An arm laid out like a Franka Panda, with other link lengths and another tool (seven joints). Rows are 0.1 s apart.
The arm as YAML. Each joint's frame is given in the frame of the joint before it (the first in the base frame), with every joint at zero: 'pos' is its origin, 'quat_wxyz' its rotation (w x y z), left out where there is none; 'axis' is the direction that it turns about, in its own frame. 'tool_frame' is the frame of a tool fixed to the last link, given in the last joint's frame.
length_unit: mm
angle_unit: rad
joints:
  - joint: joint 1
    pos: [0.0, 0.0, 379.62]
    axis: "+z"
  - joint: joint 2
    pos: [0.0, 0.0, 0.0]
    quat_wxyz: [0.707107, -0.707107, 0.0, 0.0]
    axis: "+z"
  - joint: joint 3
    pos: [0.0, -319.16, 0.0]
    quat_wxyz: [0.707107, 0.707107, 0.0, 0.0]
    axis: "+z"
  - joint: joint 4
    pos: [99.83, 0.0, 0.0]
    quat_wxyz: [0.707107, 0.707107, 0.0, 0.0]
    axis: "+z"
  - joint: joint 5
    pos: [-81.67, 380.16, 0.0]
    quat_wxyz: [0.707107, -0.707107, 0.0, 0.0]
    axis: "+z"
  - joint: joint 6
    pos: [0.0, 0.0, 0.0]
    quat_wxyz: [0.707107, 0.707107, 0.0, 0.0]
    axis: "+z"
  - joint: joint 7
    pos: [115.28, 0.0, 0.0]
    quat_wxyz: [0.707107, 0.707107, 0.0, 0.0]
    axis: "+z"
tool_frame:
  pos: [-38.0, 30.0, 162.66]
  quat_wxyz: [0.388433, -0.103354, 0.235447, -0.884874]
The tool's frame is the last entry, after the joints.
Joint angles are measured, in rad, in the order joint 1, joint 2, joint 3, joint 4, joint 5, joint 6, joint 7. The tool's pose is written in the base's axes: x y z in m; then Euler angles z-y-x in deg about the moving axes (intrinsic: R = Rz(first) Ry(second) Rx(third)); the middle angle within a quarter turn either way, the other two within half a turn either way. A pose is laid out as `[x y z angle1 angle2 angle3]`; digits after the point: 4 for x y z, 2 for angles.
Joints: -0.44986 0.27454 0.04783 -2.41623 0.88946 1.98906 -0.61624
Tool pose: [0.3881 -0.1039 0.1658 114.27 -50.50 132.88]
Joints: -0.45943 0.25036 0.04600 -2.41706 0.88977 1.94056 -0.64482
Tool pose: [0.3876 -0.1032 0.1768 118.47 -51.47 129.14]
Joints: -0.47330 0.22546 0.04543 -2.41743 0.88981 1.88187 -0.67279
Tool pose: [0.3859 -0.1020 0.1889 123.12 -52.70 124.92]
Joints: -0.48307 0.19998 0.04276 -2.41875 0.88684 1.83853 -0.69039
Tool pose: [0.3846 -0.1024 0.2005 126.62 -53.15 121.72]
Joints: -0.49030 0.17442 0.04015 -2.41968 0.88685 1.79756 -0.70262
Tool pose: [0.3839 -0.1018 0.2125 129.75 -53.51 118.74]
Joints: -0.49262 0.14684 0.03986 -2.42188 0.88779 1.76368 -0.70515
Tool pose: [0.3839 -0.0990 0.2250 132.24 -53.71 116.50]
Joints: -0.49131 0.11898 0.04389 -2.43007 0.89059 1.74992 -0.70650
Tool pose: [0.3839 -0.0949 0.2347 133.88 -53.28 115.14]
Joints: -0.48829 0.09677 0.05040 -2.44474 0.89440 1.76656 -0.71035
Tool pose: [0.3837 -0.0922 0.2385 133.97 -52.01 115.10]
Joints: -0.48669 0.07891 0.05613 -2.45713 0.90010 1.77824 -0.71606
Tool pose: [0.3833 -0.0896 0.2414 134.26 -51.04 114.75]
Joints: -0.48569 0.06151 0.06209 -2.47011 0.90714 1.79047 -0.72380
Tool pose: [0.3828 -0.0872 0.2439 134.59 -50.05 114.30]
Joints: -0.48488 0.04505 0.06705 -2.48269 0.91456 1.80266 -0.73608
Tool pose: [0.3822 -0.0853 0.2459 135.13 -48.94 113.64]
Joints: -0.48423 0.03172 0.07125 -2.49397 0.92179 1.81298 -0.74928
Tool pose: [0.3815 -0.0836 0.2471 135.70 -47.98 112.97]
